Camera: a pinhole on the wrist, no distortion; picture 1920 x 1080 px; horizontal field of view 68.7 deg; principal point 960.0 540.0 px. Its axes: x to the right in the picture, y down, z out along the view. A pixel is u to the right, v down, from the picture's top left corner.
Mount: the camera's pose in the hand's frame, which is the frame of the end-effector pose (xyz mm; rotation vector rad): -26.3 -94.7 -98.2 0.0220 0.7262 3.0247
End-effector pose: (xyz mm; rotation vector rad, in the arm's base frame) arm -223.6 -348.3 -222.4 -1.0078 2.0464 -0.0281
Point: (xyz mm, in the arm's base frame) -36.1 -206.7 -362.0
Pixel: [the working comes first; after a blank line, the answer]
In the camera's frame: 42.2 60.0 376.8

1117.3 763.8
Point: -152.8 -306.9 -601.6
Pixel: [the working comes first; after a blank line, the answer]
In the camera's frame: -220.1 -9.0 463.4

292.9 512.6
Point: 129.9 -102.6 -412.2
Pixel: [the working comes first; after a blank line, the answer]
In the camera's frame: 132.9 161.0 526.8

1314.4 969.4
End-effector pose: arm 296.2 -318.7 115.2 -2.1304 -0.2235 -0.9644
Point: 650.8 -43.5 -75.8
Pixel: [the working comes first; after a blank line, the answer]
In the camera's frame: -90.2 104.8 591.7

746.0 788.9
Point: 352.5 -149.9 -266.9
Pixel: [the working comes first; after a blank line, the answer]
In the camera's frame: 237.0 -8.5 461.6

1681.3 514.2
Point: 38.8 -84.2 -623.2
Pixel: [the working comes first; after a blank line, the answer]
In the camera's frame: 716.0 -8.8 477.6

outside the picture
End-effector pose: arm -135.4 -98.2 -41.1 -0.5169 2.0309 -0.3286
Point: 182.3 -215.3 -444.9
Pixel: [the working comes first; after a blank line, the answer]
In the camera's frame: -245.1 168.0 560.8

346.1 960.9
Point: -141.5 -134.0 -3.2
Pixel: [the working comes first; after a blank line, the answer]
In the camera's frame: -15.5 -9.5 89.2

715.5 391.1
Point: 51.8 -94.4 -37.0
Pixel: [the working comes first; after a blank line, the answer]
In the camera's frame: 63.1 71.0 254.8

1308.1 931.6
